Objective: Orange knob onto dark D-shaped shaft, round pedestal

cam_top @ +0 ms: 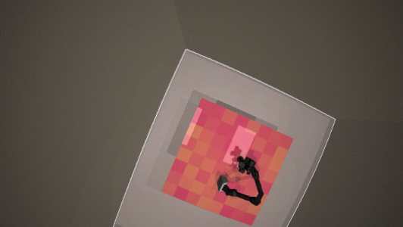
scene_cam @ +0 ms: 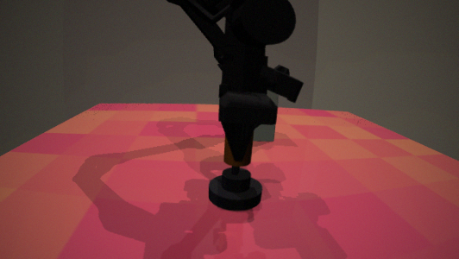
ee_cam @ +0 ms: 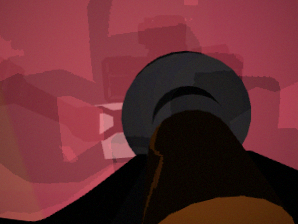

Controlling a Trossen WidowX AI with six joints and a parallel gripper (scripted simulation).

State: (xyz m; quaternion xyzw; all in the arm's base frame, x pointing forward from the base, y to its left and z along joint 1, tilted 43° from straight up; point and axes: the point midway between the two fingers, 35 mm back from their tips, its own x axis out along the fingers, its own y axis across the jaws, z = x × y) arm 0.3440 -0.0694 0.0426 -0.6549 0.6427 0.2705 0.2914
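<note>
My gripper tip is 2 cm below the orange knob. The rest, counted from my gripper tip: dark pedestal 4 cm below.
</note>
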